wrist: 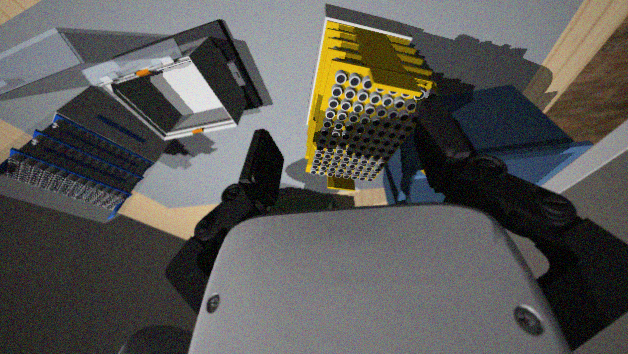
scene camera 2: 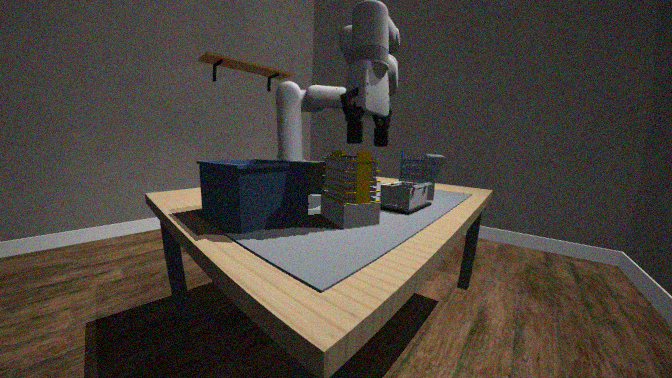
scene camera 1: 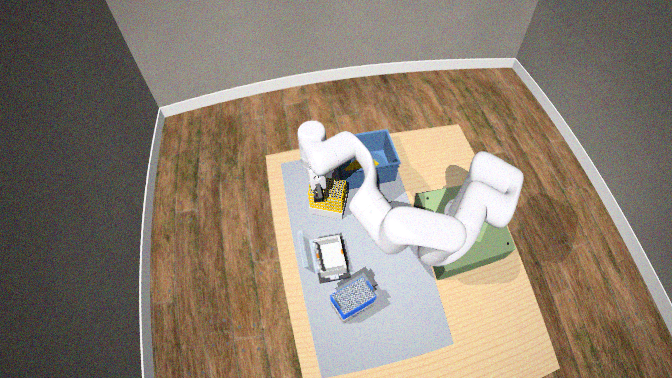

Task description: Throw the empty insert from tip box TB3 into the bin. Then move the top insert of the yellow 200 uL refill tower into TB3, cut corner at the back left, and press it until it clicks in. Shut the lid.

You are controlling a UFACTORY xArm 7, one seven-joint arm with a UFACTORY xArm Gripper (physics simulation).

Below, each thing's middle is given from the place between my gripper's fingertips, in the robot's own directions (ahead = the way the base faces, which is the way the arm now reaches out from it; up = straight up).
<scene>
Now: the clear lid (wrist: 59,59) 200 mm to the left of my hand, 50 mm below it and 40 mm ahead of it. From my hand the other things lie so: blue bin (scene camera 2: 247,195) 190 mm behind, 170 mm to the right, 100 mm below.
</scene>
